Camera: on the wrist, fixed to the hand. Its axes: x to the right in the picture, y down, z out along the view.
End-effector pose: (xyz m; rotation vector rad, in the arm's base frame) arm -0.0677 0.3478 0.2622 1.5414 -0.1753 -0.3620
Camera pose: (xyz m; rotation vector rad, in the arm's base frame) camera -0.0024 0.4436 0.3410 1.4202 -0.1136 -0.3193
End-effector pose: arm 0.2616 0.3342 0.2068 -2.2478 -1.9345 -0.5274
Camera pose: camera 0.3275 0.3031 0.3265 -2.2907 -1.9168 -0.7247
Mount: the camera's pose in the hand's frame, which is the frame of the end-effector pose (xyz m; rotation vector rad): 0.0198 0.0850 -0.1097 -0.1300 0.0537 0.0079
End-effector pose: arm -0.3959 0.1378 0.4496 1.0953 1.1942 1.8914
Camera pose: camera -0.5094 0.0794 0.5076 0.9865 1.0807 1.9860
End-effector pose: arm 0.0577 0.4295 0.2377 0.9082 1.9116 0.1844
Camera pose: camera 0.0062 0.5297 0.3211 0.8310 1.9217 0.3369
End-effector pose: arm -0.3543 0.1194 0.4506 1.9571 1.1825 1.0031
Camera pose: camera -0.4054 0.1179 0.5811 1.8451 1.1106 1.1146
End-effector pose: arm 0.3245 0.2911 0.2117 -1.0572 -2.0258 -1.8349
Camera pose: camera 0.3302 0.1933 0.3120 -1.0351 -1.8920 -1.9921
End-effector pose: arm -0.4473 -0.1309 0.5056 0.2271 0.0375 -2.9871
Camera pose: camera -0.4379 -0.2139 0.3930 0.2912 0.2352 -2.9557
